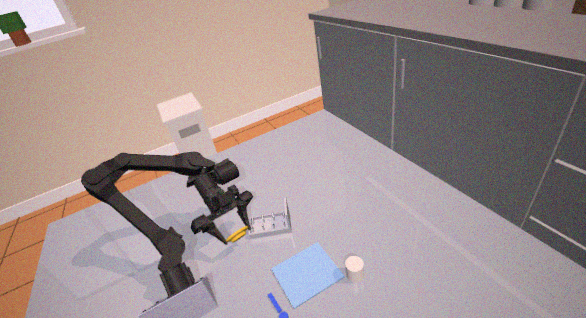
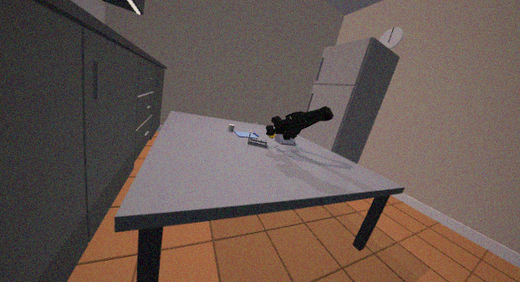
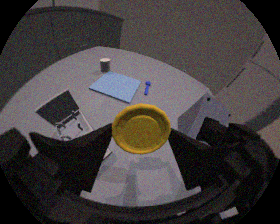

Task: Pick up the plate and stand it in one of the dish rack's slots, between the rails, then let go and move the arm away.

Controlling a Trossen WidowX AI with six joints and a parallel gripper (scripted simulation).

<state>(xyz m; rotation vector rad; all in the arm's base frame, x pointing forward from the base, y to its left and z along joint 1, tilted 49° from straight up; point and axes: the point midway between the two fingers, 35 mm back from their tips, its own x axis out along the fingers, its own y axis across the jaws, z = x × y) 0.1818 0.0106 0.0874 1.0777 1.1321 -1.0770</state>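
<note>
Right now the grey dish rack is 11 cm ahead of my gripper tip, 5 cm below it and 4 cm to the left of it. From my gripper tip the other things lie so: yellow plate 1 cm to the left; then blue utensil 21 cm to the right, 7 cm below, 1 cm behind; then white cup 25 cm to the right, 20 cm ahead, 5 cm below.
</note>
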